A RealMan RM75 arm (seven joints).
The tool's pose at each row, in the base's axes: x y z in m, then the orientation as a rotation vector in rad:
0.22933 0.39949 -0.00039 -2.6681 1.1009 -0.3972
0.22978 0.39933 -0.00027 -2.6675 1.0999 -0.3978
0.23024 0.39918 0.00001 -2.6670 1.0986 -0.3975
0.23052 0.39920 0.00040 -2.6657 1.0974 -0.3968
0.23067 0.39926 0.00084 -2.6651 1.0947 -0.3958
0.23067 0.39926 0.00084 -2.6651 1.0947 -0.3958
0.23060 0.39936 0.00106 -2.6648 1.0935 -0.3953
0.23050 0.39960 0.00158 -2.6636 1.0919 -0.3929
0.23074 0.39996 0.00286 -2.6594 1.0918 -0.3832
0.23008 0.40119 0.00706 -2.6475 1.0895 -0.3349
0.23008 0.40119 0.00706 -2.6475 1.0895 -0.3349
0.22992 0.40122 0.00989 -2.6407 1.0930 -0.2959
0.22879 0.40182 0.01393 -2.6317 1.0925 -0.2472
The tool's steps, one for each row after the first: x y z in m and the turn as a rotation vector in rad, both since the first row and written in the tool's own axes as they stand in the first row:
0.00044 -0.00022 0.00002 0.0010 0.0001 -0.0004
0.00091 -0.00050 -0.00011 0.0019 -0.0005 -0.0009
0.00115 -0.00082 -0.00038 0.0034 -0.0015 -0.0011
0.00128 -0.00109 -0.00073 0.0049 -0.0029 -0.0023
0.00128 -0.00109 -0.00073 0.0049 -0.0029 -0.0023
0.00119 -0.00119 -0.00095 0.0056 -0.0036 -0.0028
0.00104 -0.00145 -0.00145 0.0069 -0.0058 -0.0031
0.00115 -0.00225 -0.00253 0.0091 -0.0133 -0.0007
0.00050 -0.00397 -0.00656 0.0128 -0.0488 0.0070
0.00050 -0.00397 -0.00656 0.0128 -0.0488 0.0070
0.00082 -0.00476 -0.00926 0.0106 -0.0757 0.0152
0.00027 -0.00568 -0.01336 0.0097 -0.1104 0.0227

